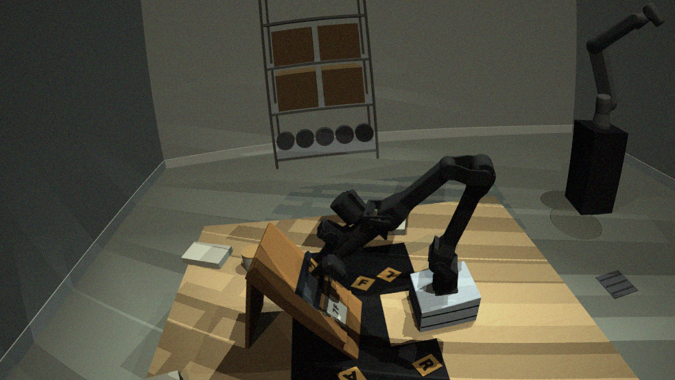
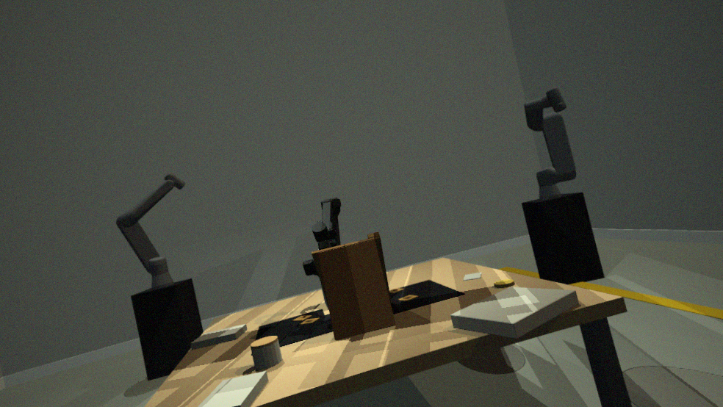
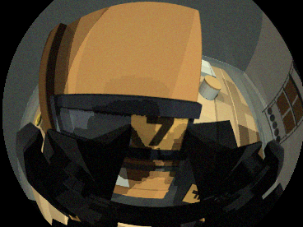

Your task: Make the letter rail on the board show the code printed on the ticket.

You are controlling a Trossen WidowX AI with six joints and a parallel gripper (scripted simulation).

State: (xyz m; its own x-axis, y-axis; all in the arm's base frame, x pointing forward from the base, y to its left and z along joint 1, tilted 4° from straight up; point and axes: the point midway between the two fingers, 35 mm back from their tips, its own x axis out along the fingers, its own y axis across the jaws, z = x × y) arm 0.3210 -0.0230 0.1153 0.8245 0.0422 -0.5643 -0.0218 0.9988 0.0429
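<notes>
Now: the white ticket 80 mm to the left of my gripper tip, 80 mm below it and 60 mm behind it. From my gripper tip the other things lie so: card 570 mm to the left, 240 mm behind, 160 mm below; then yellow disc 610 mm to the left, 150 mm below, 10 mm ahead.
</notes>
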